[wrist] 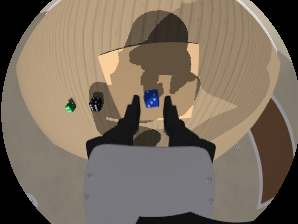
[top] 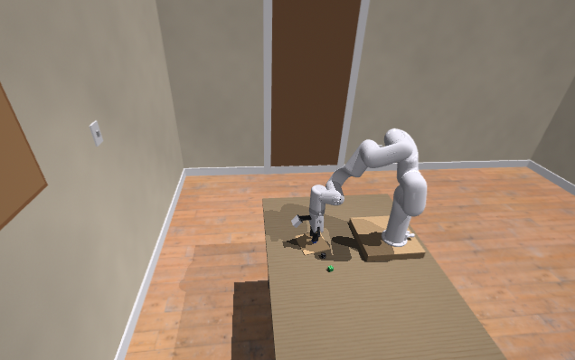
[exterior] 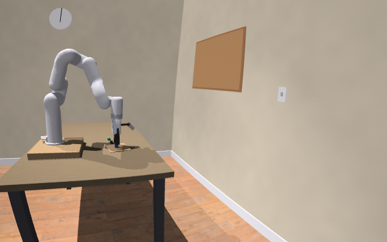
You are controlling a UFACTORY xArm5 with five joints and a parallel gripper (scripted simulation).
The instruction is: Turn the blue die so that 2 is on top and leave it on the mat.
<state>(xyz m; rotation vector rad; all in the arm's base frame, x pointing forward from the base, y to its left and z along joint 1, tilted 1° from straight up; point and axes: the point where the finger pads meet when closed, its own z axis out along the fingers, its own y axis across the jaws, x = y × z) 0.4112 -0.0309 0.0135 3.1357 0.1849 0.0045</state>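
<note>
Now: the blue die 40 mm below my hand. Round my hand: green die 50 mm behind, 180 mm to the left, 40 mm below; black die 30 mm behind, 100 mm to the left, 40 mm below; tan mat 10 mm ahead, 50 mm below.
</note>
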